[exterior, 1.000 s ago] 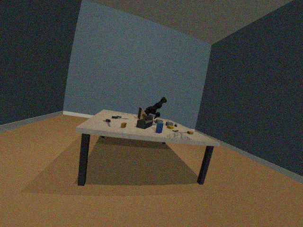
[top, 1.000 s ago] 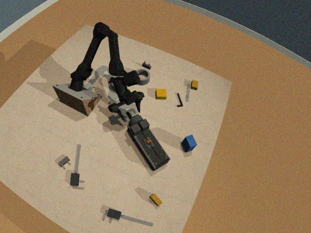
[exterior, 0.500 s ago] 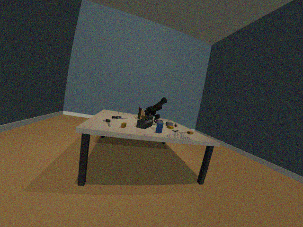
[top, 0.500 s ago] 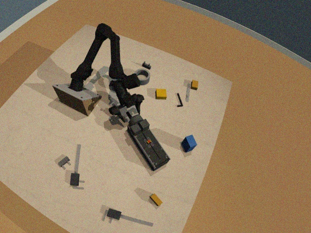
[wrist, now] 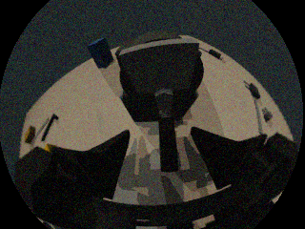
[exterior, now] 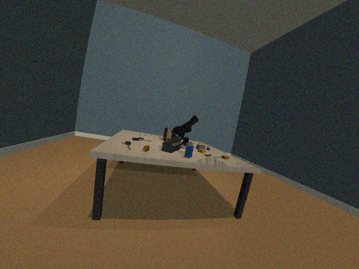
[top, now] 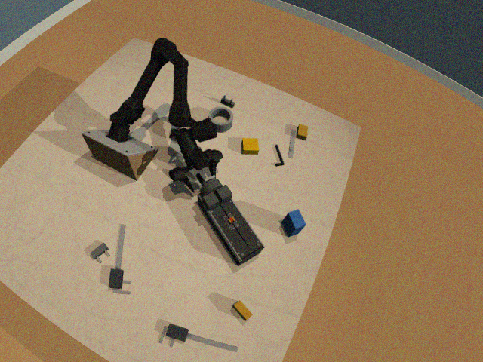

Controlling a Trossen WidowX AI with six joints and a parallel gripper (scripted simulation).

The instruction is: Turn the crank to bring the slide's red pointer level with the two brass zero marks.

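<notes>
Now: the crank handle 20 mm behind my gripper tip, 20 mm above it and 10 mm to the left of it. From my gripper tip the other things lie so: yellow block (250 mm to the left, 90 mm ahead, 20 mm below); then red pointer (130 mm ahead, 100 mm to the right, 40 mm above); then black hex key (240 mm to the left, 210 mm ahead, 30 mm below).
</notes>
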